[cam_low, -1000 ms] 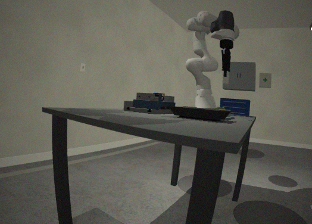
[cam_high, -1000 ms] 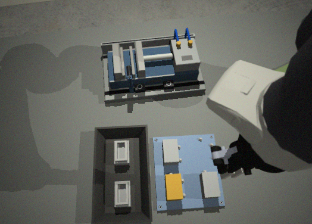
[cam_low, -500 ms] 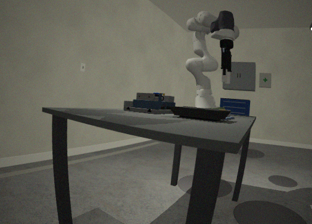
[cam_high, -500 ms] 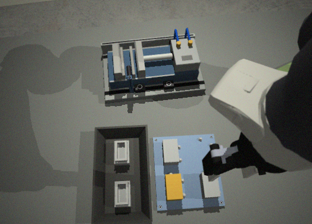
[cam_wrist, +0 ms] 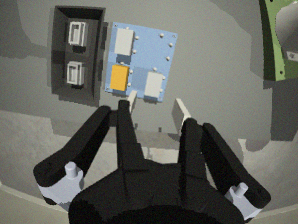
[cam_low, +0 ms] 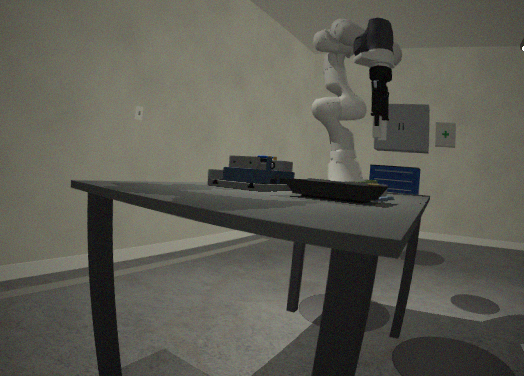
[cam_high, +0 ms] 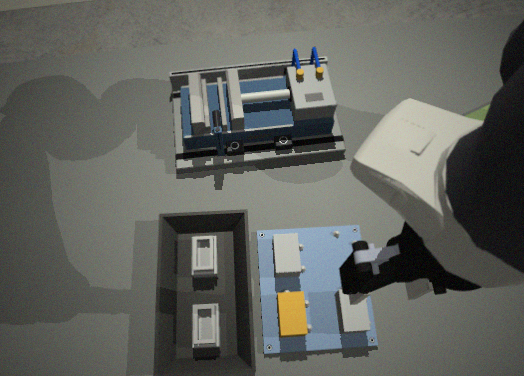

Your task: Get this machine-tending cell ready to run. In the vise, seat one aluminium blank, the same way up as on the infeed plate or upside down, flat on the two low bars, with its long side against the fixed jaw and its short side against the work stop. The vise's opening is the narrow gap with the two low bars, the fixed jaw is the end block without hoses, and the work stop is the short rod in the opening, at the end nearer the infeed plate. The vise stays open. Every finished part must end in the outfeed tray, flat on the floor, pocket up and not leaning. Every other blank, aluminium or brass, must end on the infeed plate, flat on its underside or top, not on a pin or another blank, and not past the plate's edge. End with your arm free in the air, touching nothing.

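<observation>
Right now the brass blank is 9 cm ahead of my hand and 19 cm below it. The rest, counted from my hand: hose block: 2 cm ahead, 36 cm to the right, 14 cm below; then work stop: 19 cm ahead, 31 cm to the right, 12 cm below; then moving jaw: 15 cm ahead, 35 cm to the right, 14 cm below.
</observation>
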